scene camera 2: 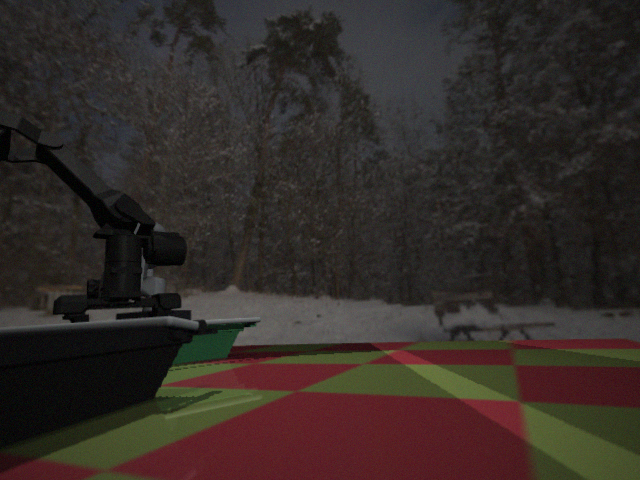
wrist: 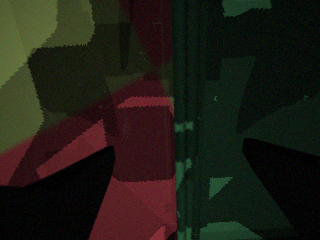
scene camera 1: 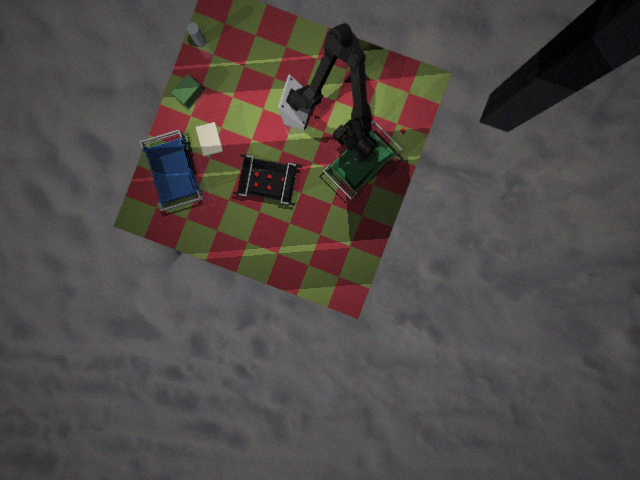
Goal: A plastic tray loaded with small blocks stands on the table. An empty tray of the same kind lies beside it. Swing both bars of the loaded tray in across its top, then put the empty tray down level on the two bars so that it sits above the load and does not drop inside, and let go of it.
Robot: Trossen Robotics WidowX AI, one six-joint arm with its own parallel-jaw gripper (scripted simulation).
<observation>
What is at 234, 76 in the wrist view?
A green tray.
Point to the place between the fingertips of my gripper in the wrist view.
178, 148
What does my gripper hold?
Nothing.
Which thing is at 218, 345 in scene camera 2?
A green tray.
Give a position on a green tray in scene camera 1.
At 354, 174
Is my gripper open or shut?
Open.
</observation>
